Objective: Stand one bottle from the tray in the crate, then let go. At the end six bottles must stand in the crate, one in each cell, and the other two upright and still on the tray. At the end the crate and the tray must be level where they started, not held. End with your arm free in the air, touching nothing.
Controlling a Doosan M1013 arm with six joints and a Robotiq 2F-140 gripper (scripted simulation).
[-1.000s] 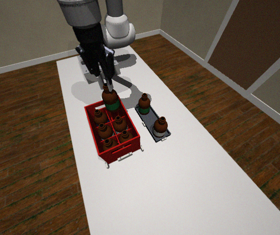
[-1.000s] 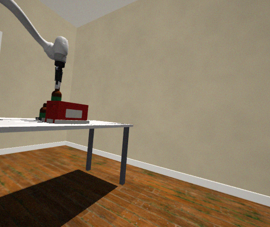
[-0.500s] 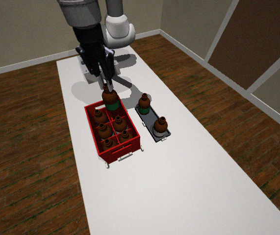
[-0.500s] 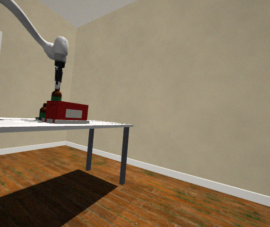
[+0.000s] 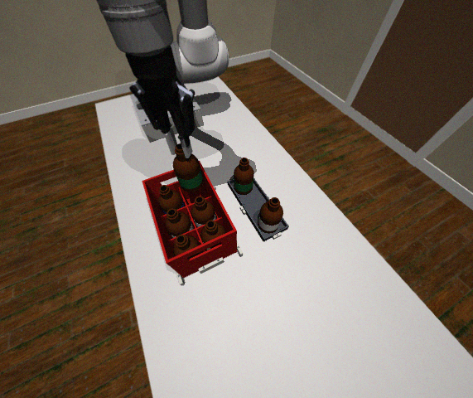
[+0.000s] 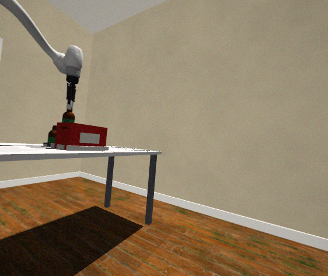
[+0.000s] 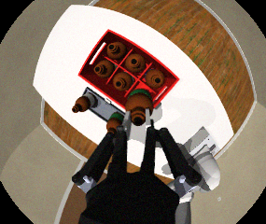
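Now: the bottle 9 cm below my hand. Also, from my hand: red crate (22 cm below, 9 cm ahead, 5 cm to the right); dark tray (29 cm below, 19 cm to the left, 10 cm ahead).
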